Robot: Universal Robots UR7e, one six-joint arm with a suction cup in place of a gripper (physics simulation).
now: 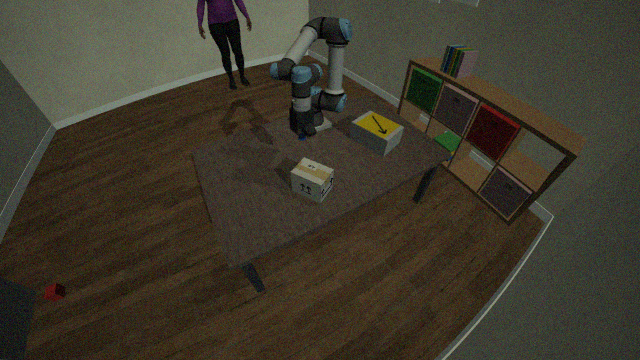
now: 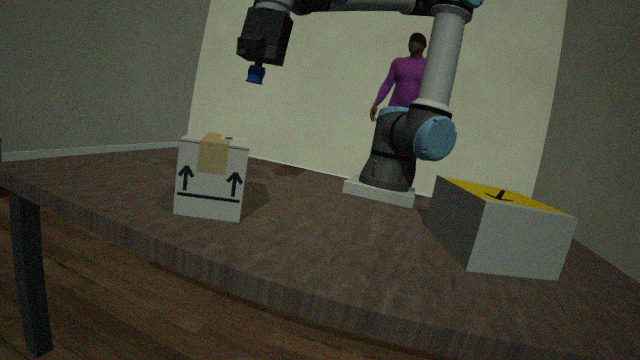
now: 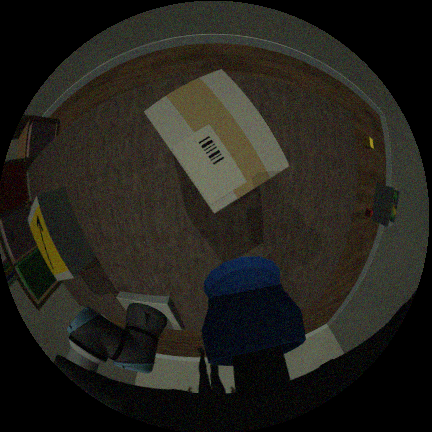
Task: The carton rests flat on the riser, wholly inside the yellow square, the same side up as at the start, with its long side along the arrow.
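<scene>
The carton, white with tan tape, stands upright on the table. Its top label with a barcode faces up, and black arrows on a side point up. The riser is a grey-white block with a yellow square on top, crossed by a black arrow. My suction cup, blue, hangs above the table, higher than the carton and towards the arm base from it. It touches nothing and holds nothing.
The arm's base stands on the table between carton and riser, further back. A cube shelf with bins and books stands beyond the riser. A person in purple stands behind the arm. A red block lies on the floor.
</scene>
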